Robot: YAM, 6 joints.
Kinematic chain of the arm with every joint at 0, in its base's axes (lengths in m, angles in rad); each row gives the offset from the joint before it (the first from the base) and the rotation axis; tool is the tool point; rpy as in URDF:
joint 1: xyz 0 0 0.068 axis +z
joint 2: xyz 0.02 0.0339 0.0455 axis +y
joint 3: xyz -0.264 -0.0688 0 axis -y
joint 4: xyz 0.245 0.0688 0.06 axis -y
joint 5: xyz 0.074 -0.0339 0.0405 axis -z
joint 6: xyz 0.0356 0 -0.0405 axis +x
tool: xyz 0 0 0 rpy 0 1.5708 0
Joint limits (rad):
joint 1: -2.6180..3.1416
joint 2: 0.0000..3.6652
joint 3: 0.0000..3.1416
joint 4: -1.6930..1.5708
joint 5: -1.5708..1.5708
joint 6: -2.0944..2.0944
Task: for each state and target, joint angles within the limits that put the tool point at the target. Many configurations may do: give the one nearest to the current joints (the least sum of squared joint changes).
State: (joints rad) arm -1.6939 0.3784 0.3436 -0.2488 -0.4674 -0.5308
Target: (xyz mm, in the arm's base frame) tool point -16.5 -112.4 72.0
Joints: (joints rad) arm -1.8160 0.9405 0.0000 -0.0864 -0.3224 -0.5308
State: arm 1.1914 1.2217 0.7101 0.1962 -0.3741 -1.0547
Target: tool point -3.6 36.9 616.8
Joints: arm 1.2787 0.8530 1.5781 0.4170 -0.4065 -1.0547
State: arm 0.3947 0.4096 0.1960 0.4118 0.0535 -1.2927
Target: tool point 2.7 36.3 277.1
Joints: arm 0.9913 0.0000 0.0147 1.2487 -0.5177 -1.2927
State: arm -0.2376 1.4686 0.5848 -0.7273 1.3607 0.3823
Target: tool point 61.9 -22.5 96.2
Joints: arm 0.1974 1.4094 0.1550 -1.0246 1.2900 0.3823
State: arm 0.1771 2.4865 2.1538 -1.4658 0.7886 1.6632
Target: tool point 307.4 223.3 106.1
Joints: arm 0.6896 2.4311 1.7552 -1.6554 0.7132 1.6632
